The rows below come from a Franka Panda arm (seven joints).
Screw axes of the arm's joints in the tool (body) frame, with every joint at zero. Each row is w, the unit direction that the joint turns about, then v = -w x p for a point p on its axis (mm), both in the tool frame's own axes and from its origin. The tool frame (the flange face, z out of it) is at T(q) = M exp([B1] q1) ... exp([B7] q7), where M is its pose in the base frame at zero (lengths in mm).
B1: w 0 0 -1 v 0 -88 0
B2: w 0 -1 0 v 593 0 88
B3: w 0 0 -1 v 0 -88 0
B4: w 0 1 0 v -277 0 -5.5
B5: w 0 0 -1 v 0 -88 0
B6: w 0 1 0 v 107 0 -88
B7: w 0 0 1 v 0 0 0
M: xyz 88 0 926 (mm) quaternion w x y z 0 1 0 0
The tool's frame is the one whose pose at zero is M.
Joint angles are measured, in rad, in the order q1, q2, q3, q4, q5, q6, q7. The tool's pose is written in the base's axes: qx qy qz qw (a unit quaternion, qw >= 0); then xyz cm. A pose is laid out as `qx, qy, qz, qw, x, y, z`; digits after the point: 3 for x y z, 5 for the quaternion.
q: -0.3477, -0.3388, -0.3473, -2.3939, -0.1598, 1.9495, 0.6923
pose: 0.79643, -0.60155, -0.05983, 0.01617, 32.144, -28.577, 42.786
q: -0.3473, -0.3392, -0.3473, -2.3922, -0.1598, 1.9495, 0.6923
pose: 0.79653, -0.60152, -0.05879, 0.01614, 32.177, -28.594, 42.878
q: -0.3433, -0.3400, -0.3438, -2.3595, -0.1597, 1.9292, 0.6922
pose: 0.79762, -0.60065, -0.05212, 0.01753, 32.647, -28.795, 44.250
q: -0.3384, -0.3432, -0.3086, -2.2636, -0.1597, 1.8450, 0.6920
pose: 0.80485, -0.59135, -0.04294, 0.02602, 34.120, -28.356, 48.320
